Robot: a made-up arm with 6 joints.
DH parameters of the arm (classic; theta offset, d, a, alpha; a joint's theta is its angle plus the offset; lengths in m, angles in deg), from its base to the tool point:
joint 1: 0 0.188 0 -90
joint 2: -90 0 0.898 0
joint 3: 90 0.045 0 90
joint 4: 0 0.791 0 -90
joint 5: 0 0 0 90
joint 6: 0 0.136 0 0
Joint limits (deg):
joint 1: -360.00..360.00
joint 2: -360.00..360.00
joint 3: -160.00..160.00
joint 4: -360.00..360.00
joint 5: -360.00..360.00
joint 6: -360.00..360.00
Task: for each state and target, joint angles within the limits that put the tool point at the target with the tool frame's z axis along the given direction. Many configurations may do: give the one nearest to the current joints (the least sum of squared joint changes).
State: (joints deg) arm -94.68 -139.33 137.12 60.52 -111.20 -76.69
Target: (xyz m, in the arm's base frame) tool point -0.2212 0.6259 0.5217 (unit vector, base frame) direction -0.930 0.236 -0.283
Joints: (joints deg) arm -76.64 -115.79 131.11 67.40 -112.97 -76.69
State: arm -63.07 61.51 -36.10 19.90 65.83 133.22
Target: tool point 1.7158 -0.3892 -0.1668 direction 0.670 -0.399 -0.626
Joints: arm -13.20 104.78 -11.85 -21.85 39.24 133.22
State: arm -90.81 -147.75 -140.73 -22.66 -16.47 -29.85
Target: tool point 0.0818 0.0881 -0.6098 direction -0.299 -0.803 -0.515
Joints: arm -110.65 -106.43 -126.78 -1.96 -5.79 -29.85
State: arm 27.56 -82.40 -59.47 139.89 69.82 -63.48
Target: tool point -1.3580 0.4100 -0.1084 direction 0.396 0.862 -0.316
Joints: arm -9.93 -72.04 -60.05 113.37 88.13 -63.48
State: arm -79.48 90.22 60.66 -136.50 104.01 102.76
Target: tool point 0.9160 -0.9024 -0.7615 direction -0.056 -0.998 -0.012
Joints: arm -41.84 104.81 50.42 -125.72 74.19 102.76
